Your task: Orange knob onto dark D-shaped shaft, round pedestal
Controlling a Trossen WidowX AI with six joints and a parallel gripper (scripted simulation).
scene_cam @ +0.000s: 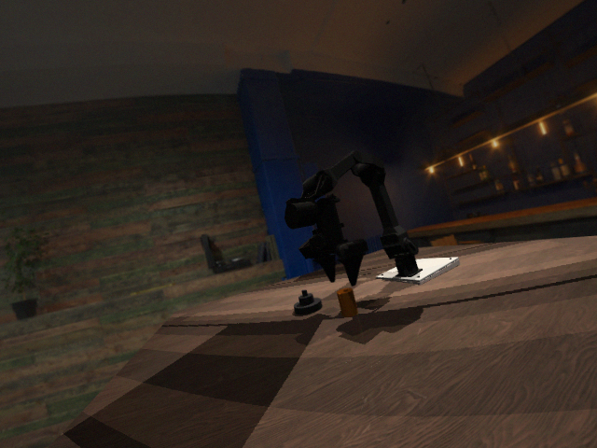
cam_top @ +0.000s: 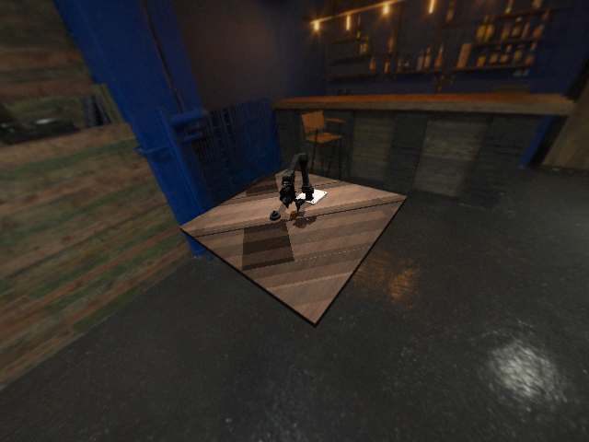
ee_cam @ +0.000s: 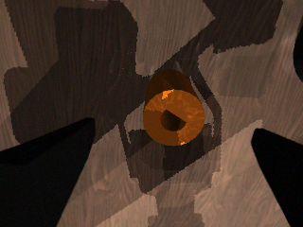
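The orange knob lies 50 mm below my gripper tip. The rest, counted from my gripper tip: dark round pedestal: 40 mm ahead, 140 mm to the right, 50 mm below.
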